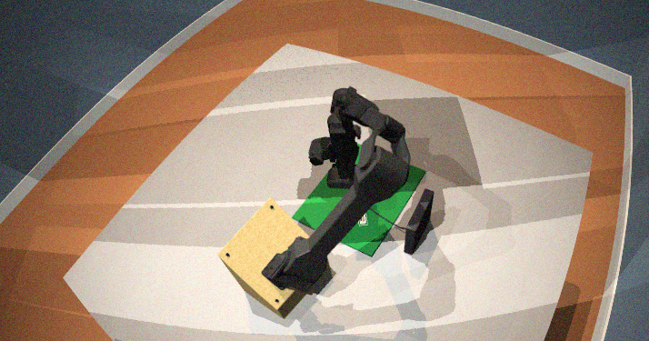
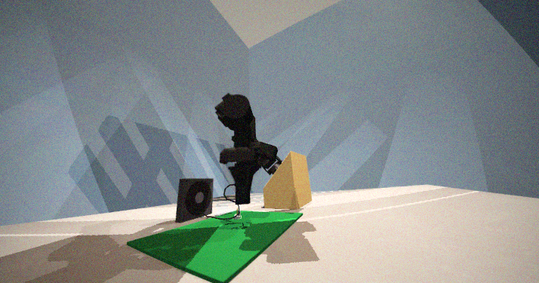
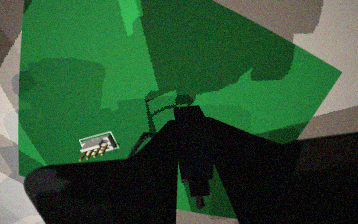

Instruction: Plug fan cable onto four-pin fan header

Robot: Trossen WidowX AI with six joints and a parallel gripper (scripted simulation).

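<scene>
Now: the four-pin header 60 mm behind my gripper tip, 80 mm to the right of it and 60 mm below it. The rest, counted from my gripper tip: black fan (30 mm behind, 220 mm to the right); then fan plug (10 mm to the right, 10 mm above); then green board (10 mm ahead, 30 mm to the right, 80 mm below).
</scene>
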